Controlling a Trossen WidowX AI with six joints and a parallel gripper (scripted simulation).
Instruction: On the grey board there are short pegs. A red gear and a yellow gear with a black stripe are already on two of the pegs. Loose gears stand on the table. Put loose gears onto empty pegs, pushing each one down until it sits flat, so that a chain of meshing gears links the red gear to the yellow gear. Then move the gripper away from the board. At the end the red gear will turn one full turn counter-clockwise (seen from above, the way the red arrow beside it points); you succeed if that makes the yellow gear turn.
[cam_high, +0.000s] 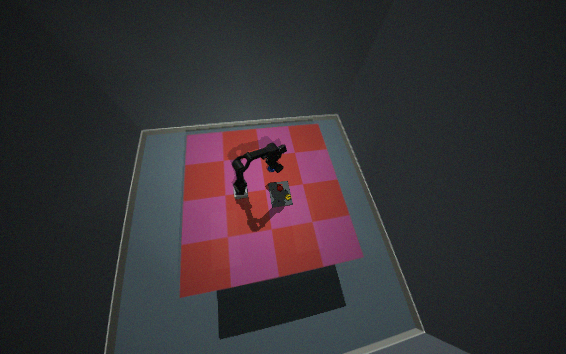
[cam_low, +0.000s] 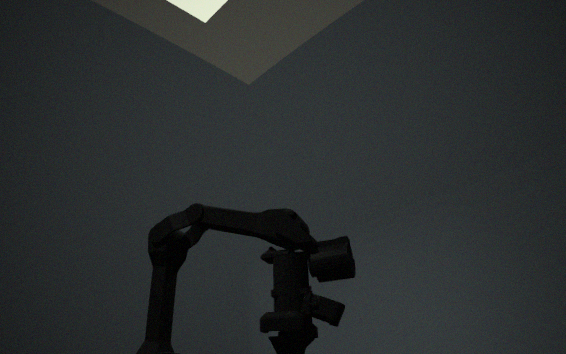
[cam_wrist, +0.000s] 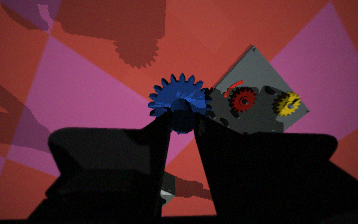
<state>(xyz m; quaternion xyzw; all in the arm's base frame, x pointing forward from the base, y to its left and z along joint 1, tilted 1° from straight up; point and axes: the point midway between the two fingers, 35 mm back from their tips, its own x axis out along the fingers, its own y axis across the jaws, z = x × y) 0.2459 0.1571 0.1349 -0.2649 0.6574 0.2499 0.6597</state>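
My gripper tip is 13 cm short of the yellow gear, 20 cm to the left of it and 14 cm above it. From my gripper tip the other things lie so: red gear 7 cm ahead, 12 cm to the right, 14 cm below; then red arrow 7 cm ahead, 9 cm to the right, 14 cm below; then blue gear 1 cm below.
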